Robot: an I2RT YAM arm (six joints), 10 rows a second.
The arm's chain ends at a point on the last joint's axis. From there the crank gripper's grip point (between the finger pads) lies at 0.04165 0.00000 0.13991 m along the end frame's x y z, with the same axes.
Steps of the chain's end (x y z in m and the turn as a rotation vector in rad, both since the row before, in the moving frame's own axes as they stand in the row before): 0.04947, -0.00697, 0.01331, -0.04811, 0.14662, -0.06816; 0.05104, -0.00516, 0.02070, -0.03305, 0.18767, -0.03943; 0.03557, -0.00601, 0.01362, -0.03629, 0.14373, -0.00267; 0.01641, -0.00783, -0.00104, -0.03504, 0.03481, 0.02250; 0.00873, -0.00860, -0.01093, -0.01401, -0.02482, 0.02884; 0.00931, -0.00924, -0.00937, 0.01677, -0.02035, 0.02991
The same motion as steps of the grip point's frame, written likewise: 0.06957, -0.00394, 0.00564, -0.04811, 0.14662, -0.06816; 0.07646, -0.00284, 0.01043, -0.03305, 0.18767, -0.03943; 0.05518, -0.00120, 0.00612, -0.03629, 0.14373, -0.00267; 0.02119, -0.00196, -0.00268, -0.03504, 0.03481, 0.02250; 0.00520, -0.00548, -0.00996, -0.01401, -0.02482, 0.02884; 0.00647, -0.01039, -0.00856, 0.01677, -0.02035, 0.02991
